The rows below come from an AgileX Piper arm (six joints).
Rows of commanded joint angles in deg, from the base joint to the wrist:
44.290, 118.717, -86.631, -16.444, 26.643, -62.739
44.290, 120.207, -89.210, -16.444, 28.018, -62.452
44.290, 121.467, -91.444, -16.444, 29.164, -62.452
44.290, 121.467, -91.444, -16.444, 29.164, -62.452
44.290, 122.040, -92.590, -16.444, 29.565, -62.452
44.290, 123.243, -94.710, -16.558, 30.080, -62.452
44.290, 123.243, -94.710, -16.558, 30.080, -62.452
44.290, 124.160, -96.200, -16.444, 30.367, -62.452
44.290, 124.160, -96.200, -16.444, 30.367, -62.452
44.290, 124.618, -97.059, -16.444, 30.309, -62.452
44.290, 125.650, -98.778, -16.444, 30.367, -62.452
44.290, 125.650, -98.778, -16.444, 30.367, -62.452
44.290, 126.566, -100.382, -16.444, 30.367, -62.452
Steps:
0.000, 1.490, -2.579, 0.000, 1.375, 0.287
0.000, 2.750, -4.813, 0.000, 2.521, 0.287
0.000, 2.750, -4.813, 0.000, 2.521, 0.287
0.000, 3.323, -5.959, 0.000, 2.922, 0.287
0.000, 4.526, -8.079, -0.114, 3.437, 0.287
0.000, 4.526, -8.079, -0.114, 3.437, 0.287
0.000, 5.443, -9.569, 0.000, 3.724, 0.287
0.000, 5.443, -9.569, 0.000, 3.724, 0.287
0.000, 5.901, -10.428, 0.000, 3.666, 0.287
0.000, 6.933, -12.147, 0.000, 3.724, 0.287
0.000, 6.933, -12.147, 0.000, 3.724, 0.287
0.000, 7.849, -13.751, 0.000, 3.724, 0.287

